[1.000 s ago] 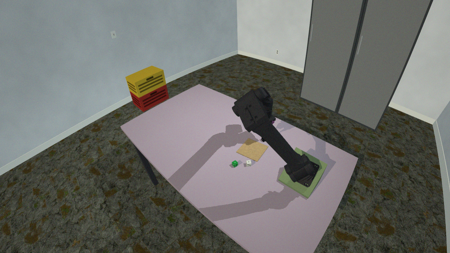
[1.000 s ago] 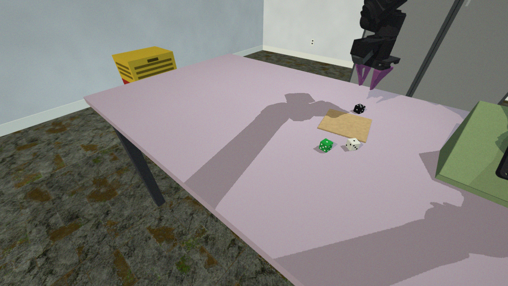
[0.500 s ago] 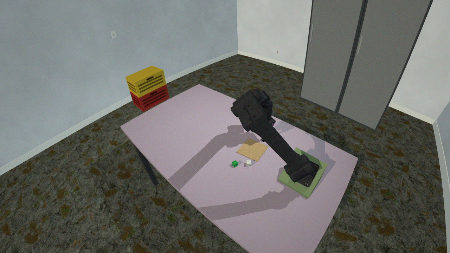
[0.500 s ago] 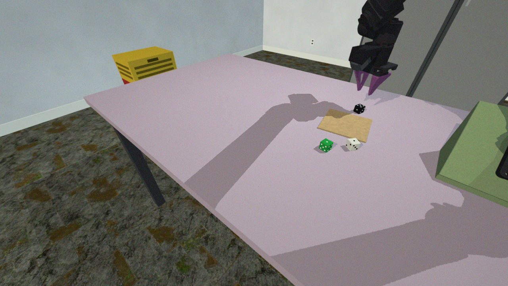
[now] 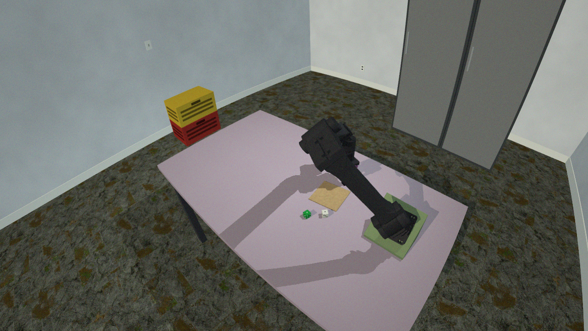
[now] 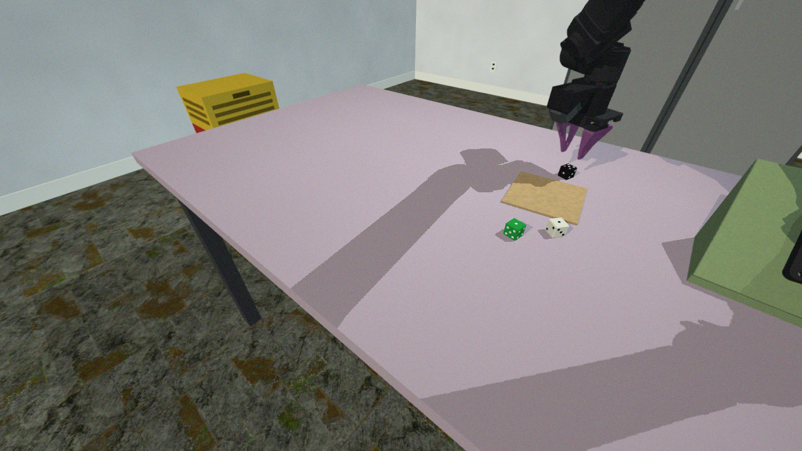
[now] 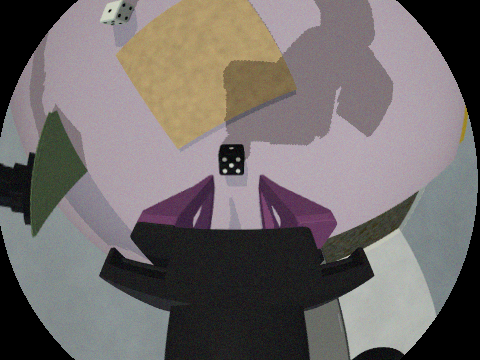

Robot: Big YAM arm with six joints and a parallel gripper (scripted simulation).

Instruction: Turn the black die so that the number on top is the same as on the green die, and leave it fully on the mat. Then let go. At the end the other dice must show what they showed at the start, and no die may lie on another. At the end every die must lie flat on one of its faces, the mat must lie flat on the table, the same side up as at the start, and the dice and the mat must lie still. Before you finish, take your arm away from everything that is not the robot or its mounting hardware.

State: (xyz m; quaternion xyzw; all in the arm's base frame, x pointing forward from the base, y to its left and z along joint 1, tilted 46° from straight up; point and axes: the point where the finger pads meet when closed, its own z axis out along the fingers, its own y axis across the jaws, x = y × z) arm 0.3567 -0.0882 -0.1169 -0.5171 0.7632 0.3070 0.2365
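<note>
Right now the black die is 5 cm below my hand. Also, from my hand: green die 1 cm ahead, 27 cm to the left, 5 cm below; white die 5 cm behind, 22 cm to the left, 5 cm below; tan mat 11 cm to the left, 6 cm below.
</note>
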